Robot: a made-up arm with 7 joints. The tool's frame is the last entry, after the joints.
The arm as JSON. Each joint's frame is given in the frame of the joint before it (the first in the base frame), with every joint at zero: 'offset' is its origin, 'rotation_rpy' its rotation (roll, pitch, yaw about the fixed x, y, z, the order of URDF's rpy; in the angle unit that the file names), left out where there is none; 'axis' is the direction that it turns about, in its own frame. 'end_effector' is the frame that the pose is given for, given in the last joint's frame.
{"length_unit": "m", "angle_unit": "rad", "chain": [
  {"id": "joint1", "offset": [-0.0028, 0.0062, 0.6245], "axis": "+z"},
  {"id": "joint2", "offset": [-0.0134, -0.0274, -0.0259], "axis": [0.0, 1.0, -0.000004]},
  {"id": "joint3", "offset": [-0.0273, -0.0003, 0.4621], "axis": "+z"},
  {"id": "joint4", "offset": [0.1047, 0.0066, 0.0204], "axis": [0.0, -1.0, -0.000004]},
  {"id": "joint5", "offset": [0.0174, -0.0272, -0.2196], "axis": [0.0, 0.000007, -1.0]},
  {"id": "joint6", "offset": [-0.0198, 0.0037, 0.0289], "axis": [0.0, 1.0, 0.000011]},
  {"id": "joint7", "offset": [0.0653, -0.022, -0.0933], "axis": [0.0, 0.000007, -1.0]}
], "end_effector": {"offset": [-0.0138, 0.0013, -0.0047], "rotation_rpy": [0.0, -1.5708, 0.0]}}
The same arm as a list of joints. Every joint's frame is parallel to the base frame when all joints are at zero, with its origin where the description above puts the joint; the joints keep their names.
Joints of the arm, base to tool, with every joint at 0 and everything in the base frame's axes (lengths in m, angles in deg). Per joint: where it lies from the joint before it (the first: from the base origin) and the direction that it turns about. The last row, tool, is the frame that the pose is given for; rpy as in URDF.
joint1: axis 0 0 1 origin -0.0028 0.0062 0.6245
joint2: axis 0 1 0 origin -0.0134 -0.0274 -0.0259
joint3: axis 0 0 1 origin -0.0273 -0.0003 0.4621
joint4: axis 0 -1 0 origin 0.1047 0.0066 0.0204
joint5: axis 0 0 -1 origin 0.0174 -0.0272 -0.2196
joint6: axis 0 1 0 origin -0.0198 0.0037 0.0289
joint7: axis 0 0 -1 origin 0.0653 -0.0220 -0.0933
tool: origin -0.0138 0.0013 -0.0047 rpy 0.00 -90.00 0.00

